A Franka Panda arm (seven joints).
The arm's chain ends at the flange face. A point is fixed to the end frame.
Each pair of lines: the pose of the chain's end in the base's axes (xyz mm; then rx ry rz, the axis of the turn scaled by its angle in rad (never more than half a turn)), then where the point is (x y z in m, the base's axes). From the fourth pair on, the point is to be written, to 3 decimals.
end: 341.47 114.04 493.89 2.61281 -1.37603 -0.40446
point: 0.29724 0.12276 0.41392
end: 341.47 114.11 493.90 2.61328 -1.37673 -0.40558
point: 0.29723 0.12293 0.41395
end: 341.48 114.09 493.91 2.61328 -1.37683 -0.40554
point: 0.29724 0.12292 0.41395
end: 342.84 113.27 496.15 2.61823 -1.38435 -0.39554
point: 0.299 0.122 0.416
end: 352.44 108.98 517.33 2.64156 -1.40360 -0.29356
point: 0.315 0.117 0.434
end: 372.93 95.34 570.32 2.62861 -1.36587 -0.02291
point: 0.347 0.092 0.482
